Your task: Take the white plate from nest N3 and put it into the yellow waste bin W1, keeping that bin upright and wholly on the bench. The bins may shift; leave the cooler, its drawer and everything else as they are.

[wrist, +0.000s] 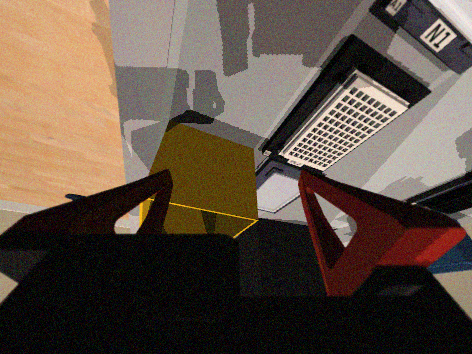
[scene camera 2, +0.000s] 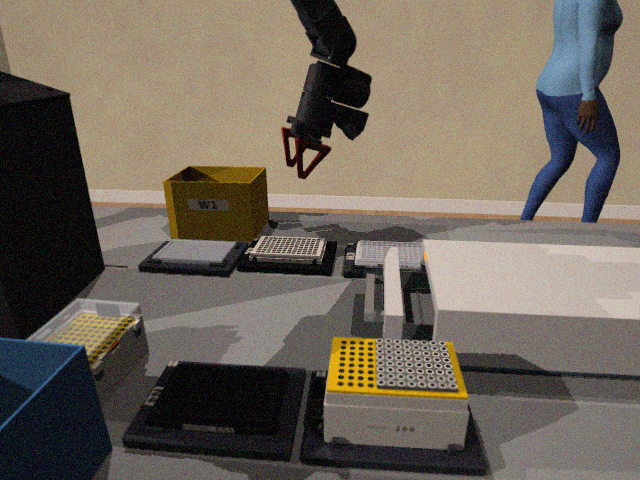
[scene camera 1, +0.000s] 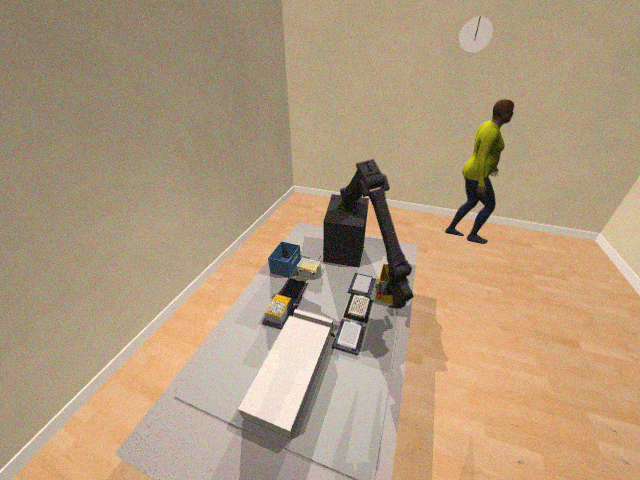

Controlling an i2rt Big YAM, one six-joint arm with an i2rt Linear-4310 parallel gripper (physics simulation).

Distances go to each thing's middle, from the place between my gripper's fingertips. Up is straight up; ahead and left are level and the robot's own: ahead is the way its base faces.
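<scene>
Yellow waste bin W1 [wrist: 214,191]: 2 cm to the right of my hand, 16 cm behind it, 7 cm below it. Counted from my hand as well: nest N3 [scene camera 2: 244,264] 13 cm to the right, 2 cm ahead, 12 cm below; pale gridded plate [scene camera 2: 368,253] 12 cm to the right, 21 cm ahead, 11 cm below; black plate [scene camera 2: 198,397] 51 cm to the right, 6 cm ahead, 11 cm below. Of the things named here, going by their middles, the black plate is the farthest from my hand.
</scene>
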